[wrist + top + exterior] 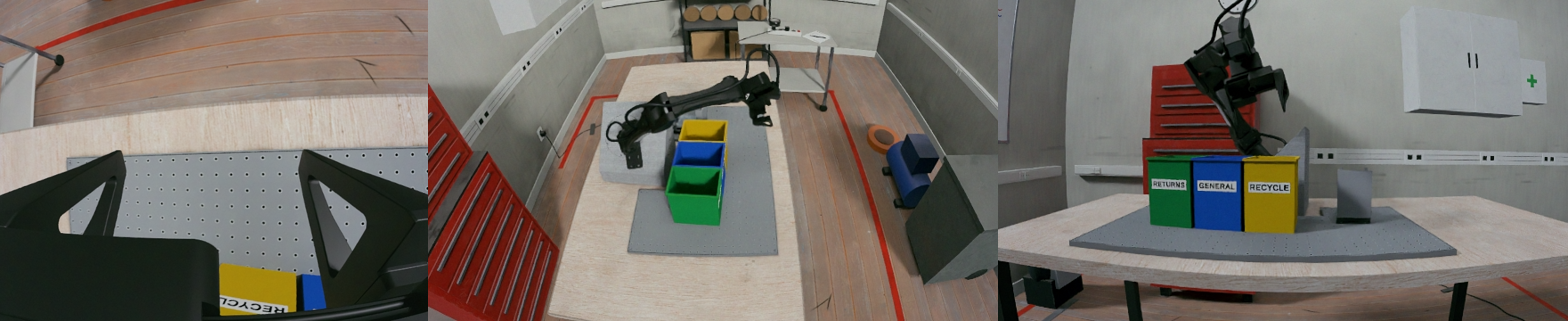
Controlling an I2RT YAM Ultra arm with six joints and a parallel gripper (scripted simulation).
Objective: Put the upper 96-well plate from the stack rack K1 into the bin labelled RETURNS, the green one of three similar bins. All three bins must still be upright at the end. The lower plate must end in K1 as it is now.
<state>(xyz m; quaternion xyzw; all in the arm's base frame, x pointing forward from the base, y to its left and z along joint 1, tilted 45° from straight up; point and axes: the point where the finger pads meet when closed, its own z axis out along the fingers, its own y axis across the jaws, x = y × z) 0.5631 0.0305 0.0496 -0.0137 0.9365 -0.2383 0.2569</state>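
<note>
My hand is 330 mm past the clear 96-well plate, 260 mm to the right of it and 230 mm above it. From my hand the other things lie so: yellow recycle bin (250 mm behind, 180 mm below, 30 mm to the left); then blue general bin (270 mm behind, 180 mm below, 100 mm to the right); then green returns bin (280 mm behind, 230 mm to the right, 180 mm below).
</note>
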